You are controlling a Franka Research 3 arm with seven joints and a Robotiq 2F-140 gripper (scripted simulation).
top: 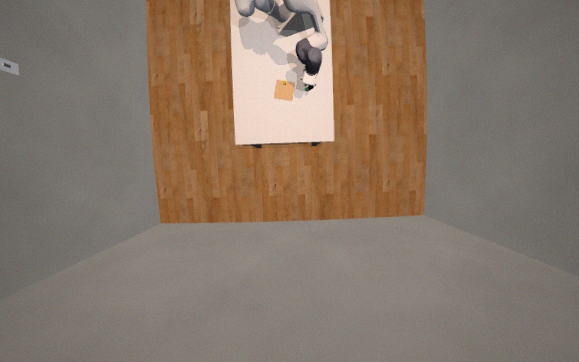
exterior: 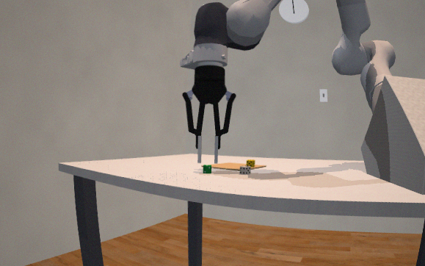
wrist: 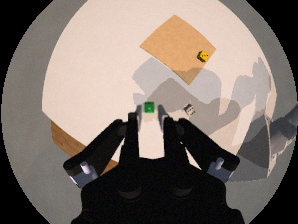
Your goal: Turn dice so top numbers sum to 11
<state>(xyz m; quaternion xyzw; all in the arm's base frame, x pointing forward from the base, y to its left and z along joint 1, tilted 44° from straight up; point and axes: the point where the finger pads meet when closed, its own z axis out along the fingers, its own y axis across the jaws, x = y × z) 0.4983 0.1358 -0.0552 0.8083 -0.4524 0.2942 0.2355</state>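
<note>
The green die is 50 mm below my hand. Round my hand: yellow die (50 mm behind, 170 mm to the right, 40 mm below); white die (80 mm behind, 40 mm to the right, 50 mm below); tan mat (170 mm to the right, 60 mm below).
</note>
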